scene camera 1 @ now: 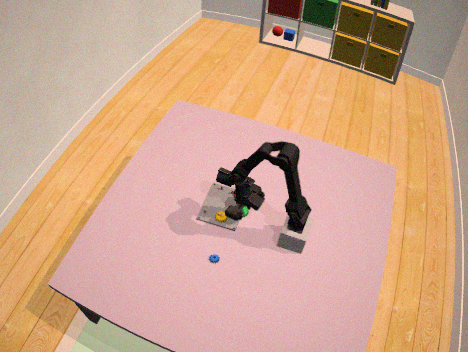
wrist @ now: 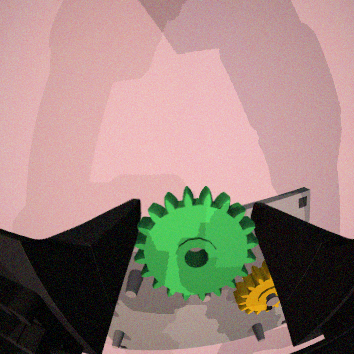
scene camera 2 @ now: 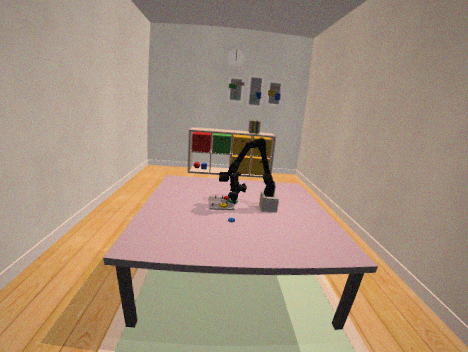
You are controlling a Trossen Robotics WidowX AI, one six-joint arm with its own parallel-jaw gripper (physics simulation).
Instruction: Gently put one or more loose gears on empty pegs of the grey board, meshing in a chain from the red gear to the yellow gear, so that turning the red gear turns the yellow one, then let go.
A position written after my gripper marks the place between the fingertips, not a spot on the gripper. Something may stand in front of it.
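Note:
My gripper [scene camera 1: 244,214], visible in the wrist view as well [wrist: 198,208], holds a green gear [wrist: 166,235]; nothing else touches it. Also present: a grey board [wrist: 151,314] and a yellow gear [wrist: 250,294].

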